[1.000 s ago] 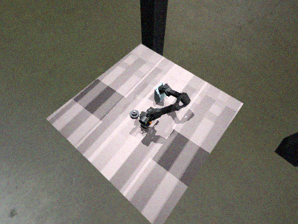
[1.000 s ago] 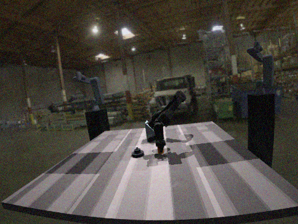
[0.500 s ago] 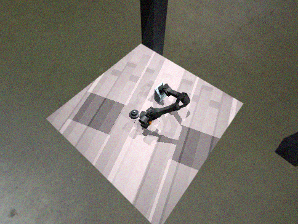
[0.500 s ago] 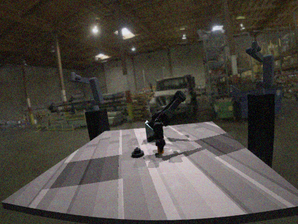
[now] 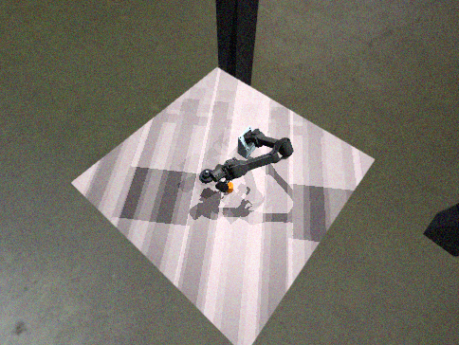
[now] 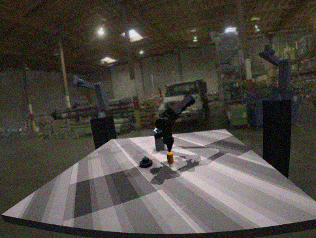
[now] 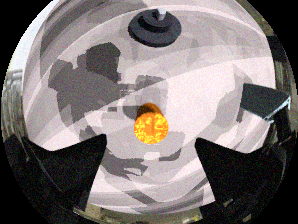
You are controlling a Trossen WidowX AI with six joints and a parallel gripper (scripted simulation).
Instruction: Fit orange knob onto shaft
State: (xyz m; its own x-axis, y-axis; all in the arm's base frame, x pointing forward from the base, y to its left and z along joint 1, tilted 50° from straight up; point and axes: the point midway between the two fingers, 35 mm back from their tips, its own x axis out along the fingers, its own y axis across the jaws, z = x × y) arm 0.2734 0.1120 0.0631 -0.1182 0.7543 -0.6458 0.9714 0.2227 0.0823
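Right now the orange knob is 4 cm below my gripper tip. Also, from my gripper tip: dark round pedestal 3 cm ahead, 16 cm to the right, 6 cm below.
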